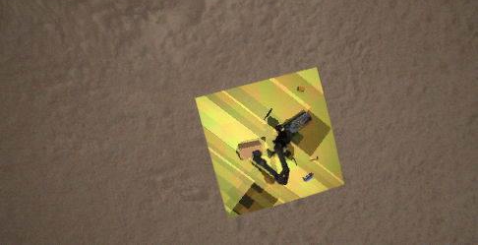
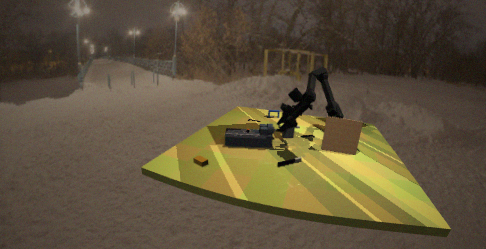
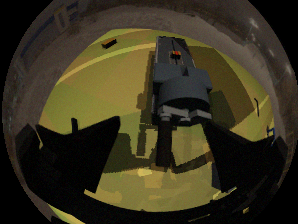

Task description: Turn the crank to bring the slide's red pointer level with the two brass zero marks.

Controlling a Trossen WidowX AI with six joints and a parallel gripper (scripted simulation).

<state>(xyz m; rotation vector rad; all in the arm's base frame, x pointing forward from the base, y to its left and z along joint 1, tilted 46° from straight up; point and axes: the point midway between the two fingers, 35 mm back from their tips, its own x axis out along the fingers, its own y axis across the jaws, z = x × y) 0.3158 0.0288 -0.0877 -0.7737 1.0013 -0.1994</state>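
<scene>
Right now the crank handle is 20 mm behind my gripper tip, 10 mm to the right of it and 20 mm below it. Round my gripper tip: black stick: 90 mm behind, 180 mm to the left, 110 mm below; red pointer: 170 mm ahead, 40 mm below; grey block: 60 mm behind, 170 mm to the right, 80 mm below.
</scene>
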